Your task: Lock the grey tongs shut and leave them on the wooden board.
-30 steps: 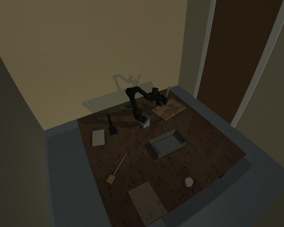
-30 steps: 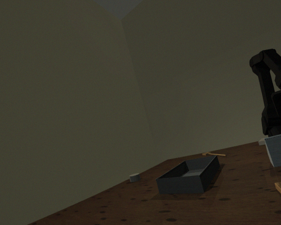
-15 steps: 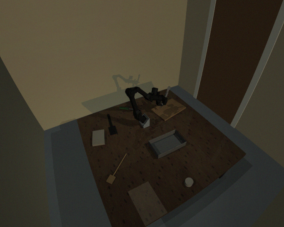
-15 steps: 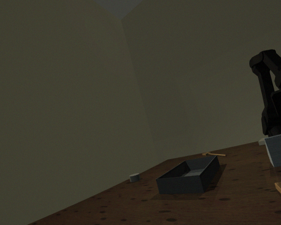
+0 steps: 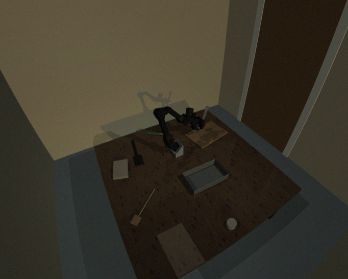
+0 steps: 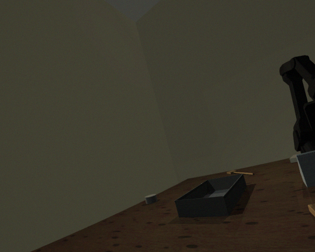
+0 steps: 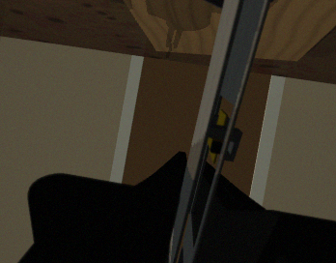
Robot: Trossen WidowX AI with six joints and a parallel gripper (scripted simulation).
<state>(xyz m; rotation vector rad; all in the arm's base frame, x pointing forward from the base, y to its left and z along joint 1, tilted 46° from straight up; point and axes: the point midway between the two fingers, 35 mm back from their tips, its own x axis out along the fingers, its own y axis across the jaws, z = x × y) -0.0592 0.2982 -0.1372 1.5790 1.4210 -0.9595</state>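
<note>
The yellow slider piece is 5 cm to the right of my gripper tip, 2 cm below it and 1 cm behind it. Also, from my gripper tip: green-handled tool: 38 cm to the right, 26 cm behind, 17 cm below; wooden board: 17 cm below, 4 cm to the left, 1 cm behind; grey roasting tin: 41 cm ahead, 28 cm to the right, 14 cm below.
</note>
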